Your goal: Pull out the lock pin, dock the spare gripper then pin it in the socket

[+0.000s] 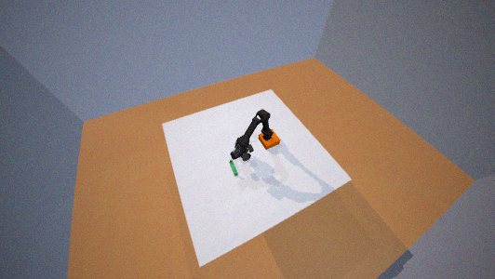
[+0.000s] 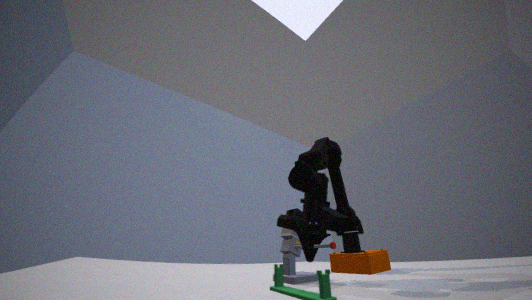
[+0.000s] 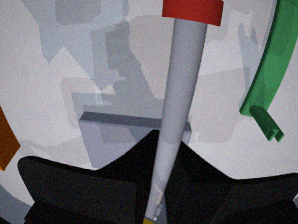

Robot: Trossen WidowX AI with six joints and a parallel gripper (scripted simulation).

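Right now my gripper tip is 2 cm past the grey mount and 6 cm to the left of it. Round my gripper tip: spare gripper (2 cm behind, 6 cm to the right, 8 cm above); green cradle (11 cm ahead, 6 cm to the left, 2 cm below).
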